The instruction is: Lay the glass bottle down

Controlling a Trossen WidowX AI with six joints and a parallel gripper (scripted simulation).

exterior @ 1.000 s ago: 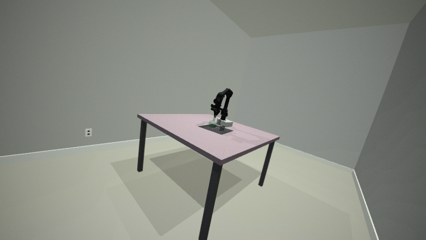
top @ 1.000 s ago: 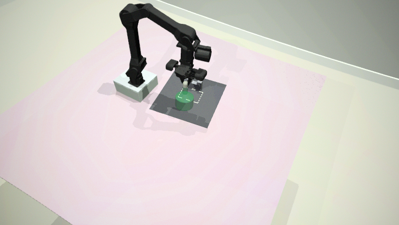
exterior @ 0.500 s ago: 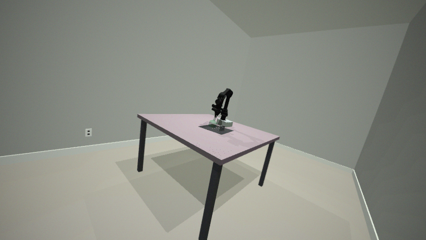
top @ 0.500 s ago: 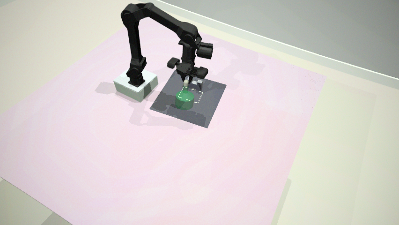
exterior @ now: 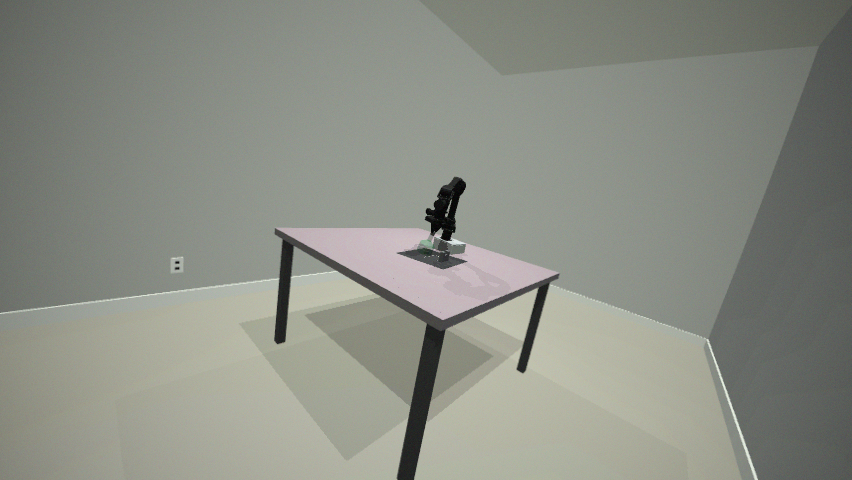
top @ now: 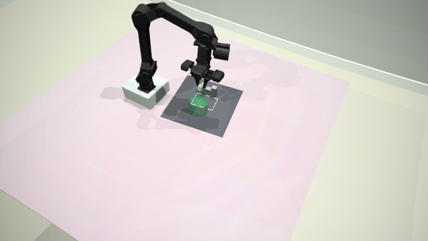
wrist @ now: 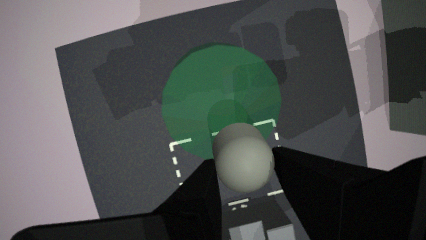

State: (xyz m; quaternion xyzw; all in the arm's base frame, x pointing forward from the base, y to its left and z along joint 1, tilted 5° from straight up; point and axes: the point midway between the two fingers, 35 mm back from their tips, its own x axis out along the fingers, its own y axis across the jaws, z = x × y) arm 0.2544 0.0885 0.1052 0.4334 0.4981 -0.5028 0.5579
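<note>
Right now the green glass bottle is 50 mm below my gripper tip and 20 mm to the right of it. From my gripper tip the other things lie so: dark mat: 140 mm below, 30 mm to the left.
</note>
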